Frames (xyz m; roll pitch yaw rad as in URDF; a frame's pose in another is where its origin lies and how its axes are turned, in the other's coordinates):
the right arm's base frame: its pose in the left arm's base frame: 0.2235 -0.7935 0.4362 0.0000 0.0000 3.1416
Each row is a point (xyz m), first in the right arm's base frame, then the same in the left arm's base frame.
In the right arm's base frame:
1: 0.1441 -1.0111 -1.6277
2: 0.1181 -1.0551 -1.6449
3: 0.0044 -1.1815 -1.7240
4: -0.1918 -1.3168 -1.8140
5: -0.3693 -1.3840 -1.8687
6: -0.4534 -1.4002 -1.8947
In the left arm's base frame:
1: 0.0794 0.2176 -1.1915
2: 0.1054 0.2616 -1.2087
3: 0.2191 0.3880 -1.2878
4: 0.4153 0.5233 -1.3778
5: 0.5928 0.5905 -1.4325
6: 0.6769 0.6067 -1.4585

